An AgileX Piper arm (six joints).
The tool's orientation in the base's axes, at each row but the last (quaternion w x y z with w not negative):
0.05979, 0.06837, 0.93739, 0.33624
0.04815, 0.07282, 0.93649, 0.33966
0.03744, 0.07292, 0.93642, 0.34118
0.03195, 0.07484, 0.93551, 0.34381
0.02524, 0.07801, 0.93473, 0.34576
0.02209, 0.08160, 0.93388, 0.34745
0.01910, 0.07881, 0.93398, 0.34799
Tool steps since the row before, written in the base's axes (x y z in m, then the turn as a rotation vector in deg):
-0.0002, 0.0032, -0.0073, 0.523, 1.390, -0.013
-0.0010, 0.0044, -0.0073, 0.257, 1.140, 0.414
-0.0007, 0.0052, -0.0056, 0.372, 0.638, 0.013
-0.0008, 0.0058, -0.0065, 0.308, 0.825, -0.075
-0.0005, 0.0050, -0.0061, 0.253, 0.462, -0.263
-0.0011, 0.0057, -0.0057, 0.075, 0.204, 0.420
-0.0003, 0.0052, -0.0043, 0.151, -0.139, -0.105
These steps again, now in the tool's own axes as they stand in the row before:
0.0012, -0.0022, 0.0076, -0.279, 1.100, 0.957
0.0020, -0.0015, 0.0082, -0.077, 1.158, 0.437
0.0016, 0.0002, 0.0075, -0.264, 0.532, 0.439
0.0018, 0.0001, 0.0086, -0.170, 0.608, 0.618
0.0013, -0.0003, 0.0078, -0.176, 0.207, 0.522
0.0020, 0.0004, 0.0079, -0.033, 0.436, -0.179
0.0010, 0.0010, 0.0066, -0.173, -0.152, 0.003

